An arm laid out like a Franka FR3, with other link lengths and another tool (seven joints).
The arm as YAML. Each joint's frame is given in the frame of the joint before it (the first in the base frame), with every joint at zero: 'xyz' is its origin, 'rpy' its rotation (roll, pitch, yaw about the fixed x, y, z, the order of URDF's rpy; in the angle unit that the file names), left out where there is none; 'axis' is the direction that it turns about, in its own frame. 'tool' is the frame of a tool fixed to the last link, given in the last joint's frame.
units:
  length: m
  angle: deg
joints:
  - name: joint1
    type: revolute
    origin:
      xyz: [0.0, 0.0, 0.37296]
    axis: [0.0, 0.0, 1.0]
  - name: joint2
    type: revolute
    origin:
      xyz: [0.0, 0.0, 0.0]
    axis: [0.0, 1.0, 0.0]
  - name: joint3
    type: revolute
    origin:
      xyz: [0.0, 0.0, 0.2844]
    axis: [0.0, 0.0, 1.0]
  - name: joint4
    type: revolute
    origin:
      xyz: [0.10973, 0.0, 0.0]
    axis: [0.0, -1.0, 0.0]
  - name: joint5
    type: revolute
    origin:
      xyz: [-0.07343, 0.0, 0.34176]
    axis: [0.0, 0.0, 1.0]
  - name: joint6
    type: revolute
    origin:
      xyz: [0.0, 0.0, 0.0]
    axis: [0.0, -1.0, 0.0]
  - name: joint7
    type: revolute
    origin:
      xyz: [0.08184, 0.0, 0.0]
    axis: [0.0, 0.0, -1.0]
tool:
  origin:
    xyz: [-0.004, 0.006, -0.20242]
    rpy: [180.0, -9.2, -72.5]
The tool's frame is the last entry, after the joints.
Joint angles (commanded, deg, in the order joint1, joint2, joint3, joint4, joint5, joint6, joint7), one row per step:
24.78 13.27 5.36 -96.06 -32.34 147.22 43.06
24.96 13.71 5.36 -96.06 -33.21 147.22 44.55
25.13 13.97 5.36 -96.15 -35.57 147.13 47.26
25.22 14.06 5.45 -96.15 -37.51 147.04 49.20
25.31 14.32 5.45 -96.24 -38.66 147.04 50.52
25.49 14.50 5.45 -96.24 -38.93 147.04 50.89
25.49 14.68 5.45 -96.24 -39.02 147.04 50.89
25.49 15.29 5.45 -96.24 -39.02 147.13 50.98
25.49 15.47 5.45 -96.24 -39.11 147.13 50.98
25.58 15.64 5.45 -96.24 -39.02 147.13 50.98
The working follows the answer.
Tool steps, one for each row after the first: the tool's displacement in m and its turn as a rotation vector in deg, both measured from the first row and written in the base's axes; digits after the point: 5 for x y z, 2 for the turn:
0.00007 0.00194 -0.00512 0.14 0.10 -0.60
0.00034 0.00264 -0.00863 -0.08 -0.47 -1.60
0.00033 0.00355 -0.00927 -0.34 -1.15 -2.17
0.00050 0.00414 -0.01290 -0.48 -1.33 -2.61
-0.00019 0.00612 -0.01502 -0.51 -1.29 -2.59
0.00009 0.00619 -0.01723 -0.66 -1.17 -2.56
0.00090 0.00683 -0.02457 -0.82 -0.67 -2.56
0.00115 0.00689 -0.02679 -0.97 -0.55 -2.53
0.00076 0.00800 -0.02893 -0.98 -0.36 -2.47

Tool pose at each row, in the base's axes (x y z in m, rotation vector in deg; rounded; the steps above come from the unrounded poses):
0.62310 0.33955 0.47455 -121.41 82.08 -56.84
0.62317 0.34149 0.46943 -121.08 82.88 -56.83
0.62344 0.34219 0.46593 -120.26 83.75 -57.94
0.62343 0.34310 0.46528 -119.60 84.06 -59.01
0.62360 0.34369 0.46165 -119.32 84.45 -59.47
0.62291 0.34567 0.45953 -119.39 84.45 -59.45
0.62319 0.34574 0.45732 -119.60 84.44 -59.47
0.62399 0.34638 0.44998 -120.11 84.66 -59.16
0.62425 0.34644 0.44777 -120.32 84.64 -59.18
0.62386 0.34755 0.44563 -120.52 84.67 -58.98

